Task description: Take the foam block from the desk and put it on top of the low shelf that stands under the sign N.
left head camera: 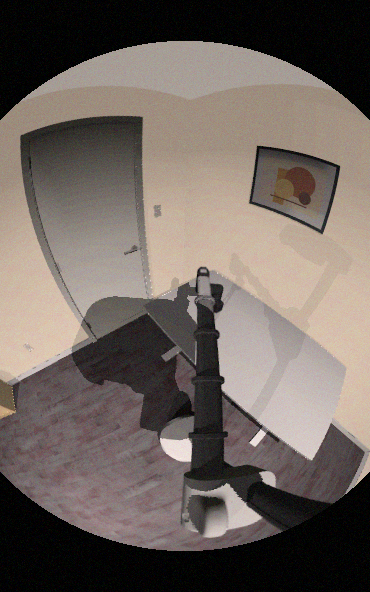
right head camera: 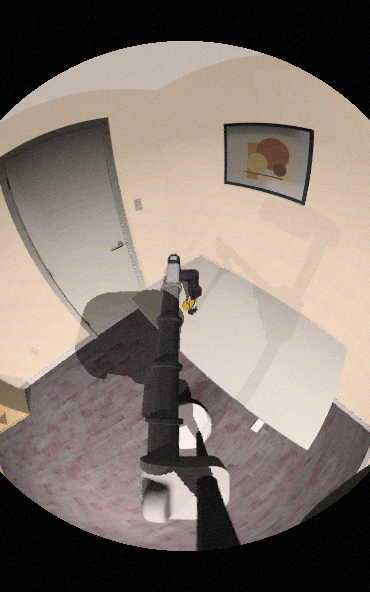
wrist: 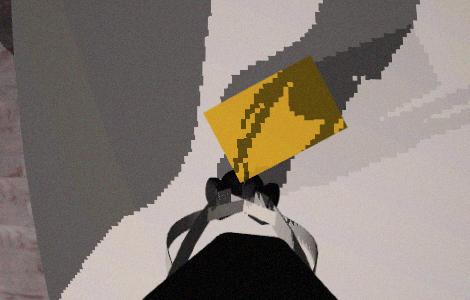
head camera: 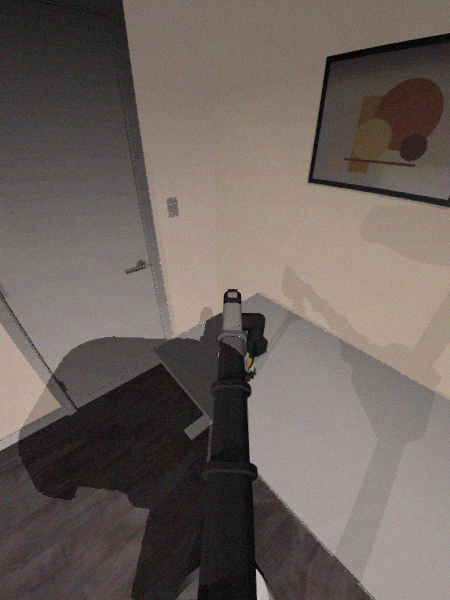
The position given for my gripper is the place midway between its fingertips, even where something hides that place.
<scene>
I see my gripper (wrist: 240,187), a yellow foam block (wrist: 292,110), a white desk (head camera: 347,443), a grey door (head camera: 90,305) and a framed picture (head camera: 375,132).
The white desk also shows in the left head camera view (left head camera: 281,377), in the right head camera view (right head camera: 279,365) and in the wrist view (wrist: 117,149). The grey door is seen too in the left head camera view (left head camera: 82,178) and in the right head camera view (right head camera: 69,214). The framed picture also shows in the left head camera view (left head camera: 300,186) and in the right head camera view (right head camera: 275,158).
</scene>
